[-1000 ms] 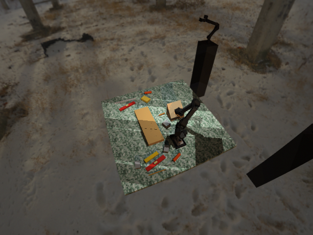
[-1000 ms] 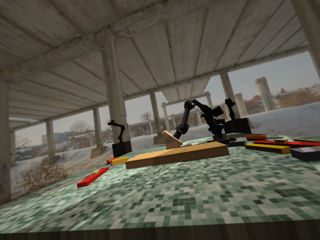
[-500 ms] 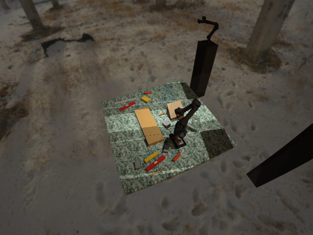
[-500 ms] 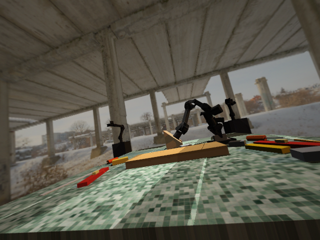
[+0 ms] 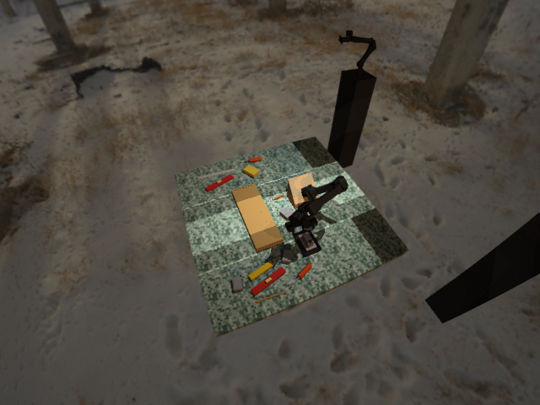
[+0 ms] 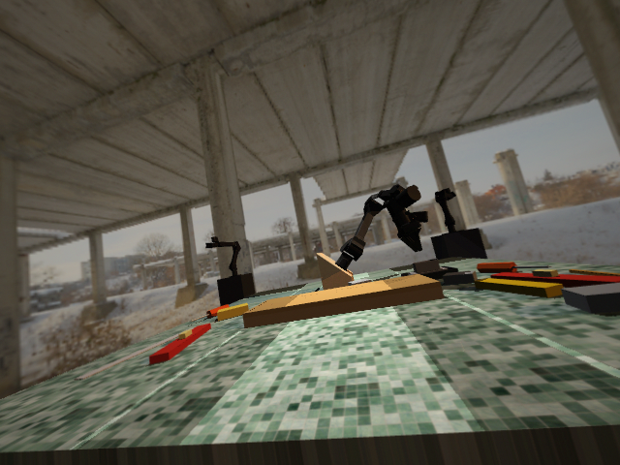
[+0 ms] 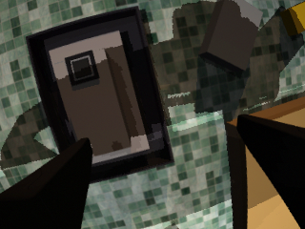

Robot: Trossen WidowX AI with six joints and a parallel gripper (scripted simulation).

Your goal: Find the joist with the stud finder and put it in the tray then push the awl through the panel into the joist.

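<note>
Right now the orange-handled awl is 1 cm behind my gripper tip, 39 cm to the right of it and 10 cm below it. Round my gripper tip: stud finder: 4 cm behind, 4 cm to the left, 6 cm below; yellow bar: 30 cm ahead, 8 cm to the left, 10 cm below; black tray: 4 cm behind, 2 cm to the left, 9 cm below.
</note>
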